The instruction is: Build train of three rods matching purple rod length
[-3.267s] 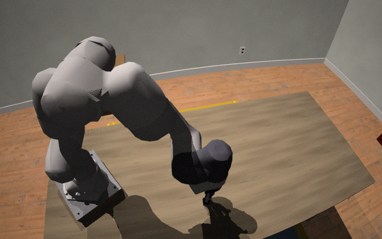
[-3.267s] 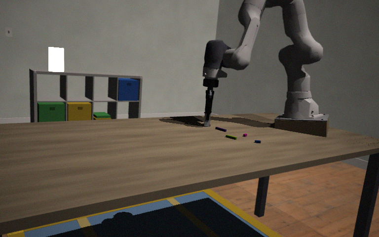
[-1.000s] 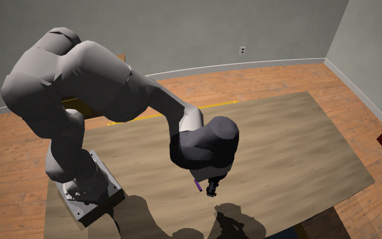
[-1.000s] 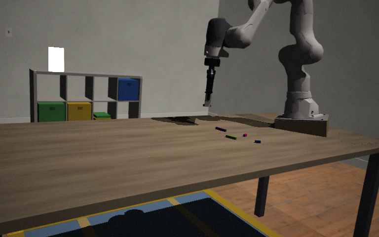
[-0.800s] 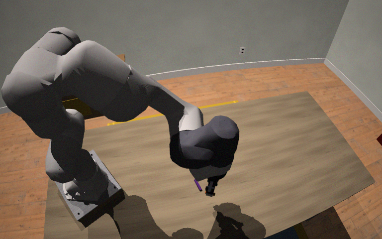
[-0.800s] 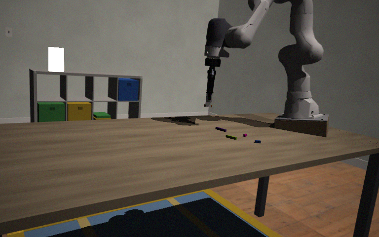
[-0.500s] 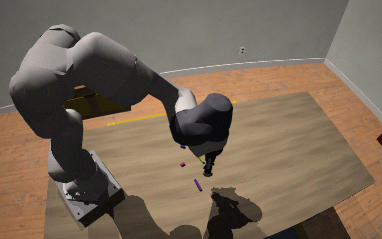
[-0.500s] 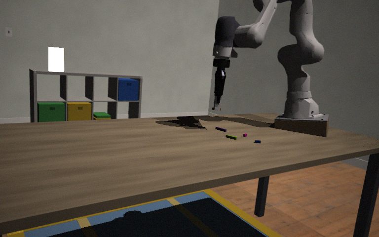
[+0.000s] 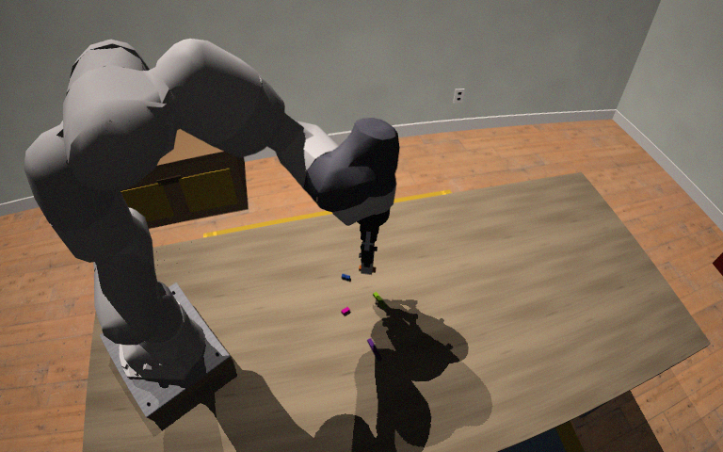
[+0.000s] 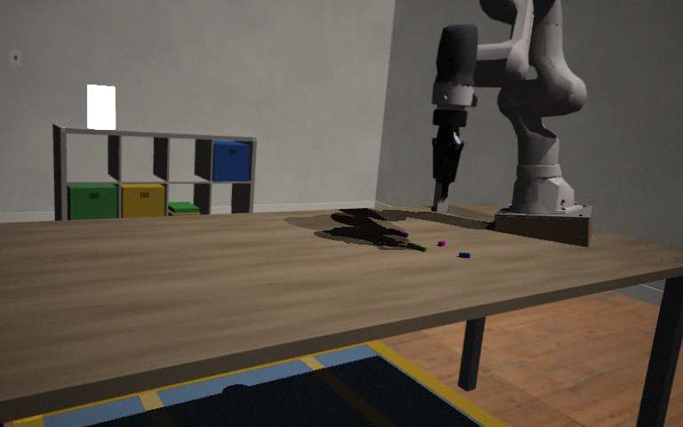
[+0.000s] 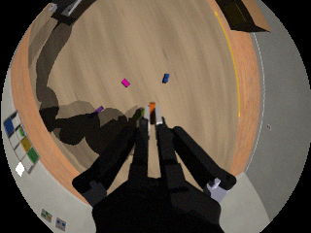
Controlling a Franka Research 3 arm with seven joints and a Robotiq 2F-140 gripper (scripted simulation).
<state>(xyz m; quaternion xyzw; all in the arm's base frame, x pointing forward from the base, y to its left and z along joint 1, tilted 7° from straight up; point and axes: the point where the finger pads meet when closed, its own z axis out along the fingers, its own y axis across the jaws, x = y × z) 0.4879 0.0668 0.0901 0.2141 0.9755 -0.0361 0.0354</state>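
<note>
Right now my hand is 13 cm above the lime rod, 4 cm to the left of it and 3 cm short of it. The rest, counted from my hand: magenta rod 13 cm below, 7 cm behind, 4 cm to the right; purple rod 16 cm to the right, 13 cm below, 3 cm behind; orange rod 3 cm below.
</note>
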